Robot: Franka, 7 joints.
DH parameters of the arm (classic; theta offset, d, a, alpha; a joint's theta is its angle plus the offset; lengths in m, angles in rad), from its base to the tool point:
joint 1: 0 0.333 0 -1.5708
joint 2: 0 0 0 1.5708
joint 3: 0 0.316 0.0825 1.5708
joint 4: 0 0 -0.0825 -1.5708
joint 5: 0 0.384 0 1.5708
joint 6: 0 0 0.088 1.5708
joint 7: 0 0.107 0 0
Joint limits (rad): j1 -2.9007..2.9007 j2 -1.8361..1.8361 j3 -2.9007..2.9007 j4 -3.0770..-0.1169 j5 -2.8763..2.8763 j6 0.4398..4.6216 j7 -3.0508..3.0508
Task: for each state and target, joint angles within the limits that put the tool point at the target. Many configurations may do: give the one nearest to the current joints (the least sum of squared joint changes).
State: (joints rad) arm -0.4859 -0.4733 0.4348 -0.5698 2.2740 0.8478 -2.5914
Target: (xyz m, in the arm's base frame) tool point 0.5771 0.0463 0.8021
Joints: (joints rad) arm -0.3459 0.3963 0.3636 -1.1077 2.1511 1.0029 -2.5914
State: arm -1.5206 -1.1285 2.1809 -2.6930 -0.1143 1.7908 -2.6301
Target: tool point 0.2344 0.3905 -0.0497
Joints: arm -1.3180 -1.1989 2.5473 -1.9502 -0.0921 2.1060 -2.6301
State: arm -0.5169 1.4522 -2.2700 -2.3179 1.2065 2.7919 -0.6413
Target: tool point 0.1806 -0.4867 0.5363
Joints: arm 0.0875 1.8361 -1.9278 -2.2290 1.2052 2.7892 -0.6413
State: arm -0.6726 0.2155 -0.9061 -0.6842 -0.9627 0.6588 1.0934
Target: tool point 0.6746 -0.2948 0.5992
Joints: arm -0.0755 0.9033 -0.5272 -0.5694 -0.9947 1.4355 1.0934
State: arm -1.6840 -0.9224 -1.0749 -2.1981 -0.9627 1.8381 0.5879
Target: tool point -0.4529 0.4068 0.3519
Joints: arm -1.9339 -1.1063 -1.5931 -1.8823 -1.0522 1.8454 0.5879
